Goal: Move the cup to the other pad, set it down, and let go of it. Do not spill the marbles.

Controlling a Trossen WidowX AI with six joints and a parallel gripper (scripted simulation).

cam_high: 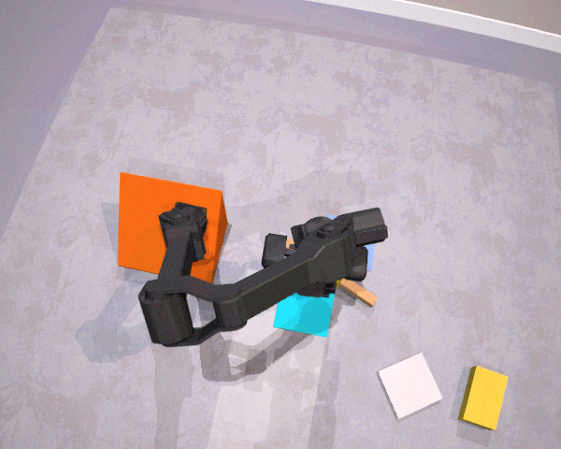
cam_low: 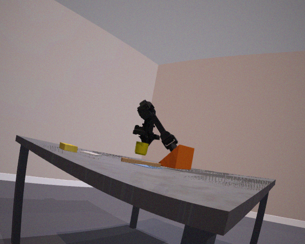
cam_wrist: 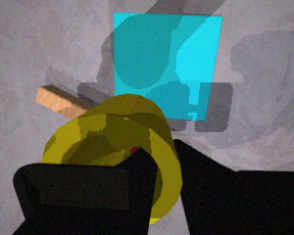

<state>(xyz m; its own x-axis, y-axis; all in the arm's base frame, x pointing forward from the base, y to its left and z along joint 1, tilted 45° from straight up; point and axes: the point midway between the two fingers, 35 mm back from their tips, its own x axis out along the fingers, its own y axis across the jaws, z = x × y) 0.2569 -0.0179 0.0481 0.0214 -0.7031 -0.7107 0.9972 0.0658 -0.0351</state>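
Now: the cyan pad 50 mm to the right of my gripper tip and 90 mm below it. Also, from my gripper tip: red marble: 20 mm ahead, 20 mm to the left, 20 mm below; then wooden bar: 40 mm ahead, 30 mm to the left, 80 mm below; then yellow cup: 20 mm ahead.
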